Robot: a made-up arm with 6 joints.
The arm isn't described. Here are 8 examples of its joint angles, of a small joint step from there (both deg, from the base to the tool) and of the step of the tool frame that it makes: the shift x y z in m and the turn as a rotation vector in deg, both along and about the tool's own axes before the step.
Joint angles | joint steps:
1: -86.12 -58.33 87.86 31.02 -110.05 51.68 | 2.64 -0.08 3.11 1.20 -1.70 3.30
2: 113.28 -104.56 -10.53 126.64 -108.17 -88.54 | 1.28 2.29 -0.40 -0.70 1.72 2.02
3: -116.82 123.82 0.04 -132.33 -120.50 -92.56 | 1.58 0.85 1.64 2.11 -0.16 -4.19
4: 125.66 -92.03 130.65 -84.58 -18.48 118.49 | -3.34 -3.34 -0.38 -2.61 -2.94 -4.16
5: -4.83 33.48 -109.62 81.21 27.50 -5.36 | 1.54 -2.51 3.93 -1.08 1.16 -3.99
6: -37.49 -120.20 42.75 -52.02 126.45 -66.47 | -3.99 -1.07 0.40 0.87 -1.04 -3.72
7: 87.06 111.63 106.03 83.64 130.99 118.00 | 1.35 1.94 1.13 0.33 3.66 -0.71
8: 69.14 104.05 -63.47 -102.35 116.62 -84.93 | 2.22 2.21 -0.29 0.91 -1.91 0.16
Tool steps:
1: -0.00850 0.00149 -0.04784 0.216 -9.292 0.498
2: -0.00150 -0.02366 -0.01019 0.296 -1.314 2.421
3: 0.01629 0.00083 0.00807 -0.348 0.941 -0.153
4: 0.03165 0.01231 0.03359 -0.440 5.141 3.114
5: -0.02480 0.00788 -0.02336 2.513 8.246 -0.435
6: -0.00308 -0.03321 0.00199 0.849 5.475 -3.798
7: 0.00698 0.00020 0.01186 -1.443 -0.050 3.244
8: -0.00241 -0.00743 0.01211 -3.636 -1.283 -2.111
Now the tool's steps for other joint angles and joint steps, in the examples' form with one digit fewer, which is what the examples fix.
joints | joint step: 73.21 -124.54 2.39 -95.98 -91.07 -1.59 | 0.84 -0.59 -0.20 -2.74 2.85 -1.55
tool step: -0.0232 0.0007 0.0271 -0.66 4.97 -2.35
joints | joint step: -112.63 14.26 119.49 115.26 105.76 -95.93 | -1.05 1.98 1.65 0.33 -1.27 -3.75
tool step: -0.0016 -0.0012 0.0054 0.67 4.45 -1.03
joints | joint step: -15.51 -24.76 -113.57 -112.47 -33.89 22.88 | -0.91 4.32 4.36 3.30 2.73 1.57
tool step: 0.0060 0.0192 -0.0562 6.90 -2.73 -2.55
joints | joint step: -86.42 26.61 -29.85 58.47 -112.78 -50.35 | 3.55 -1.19 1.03 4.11 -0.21 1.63
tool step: 0.0824 0.0188 -0.0349 -0.65 -9.39 -3.45
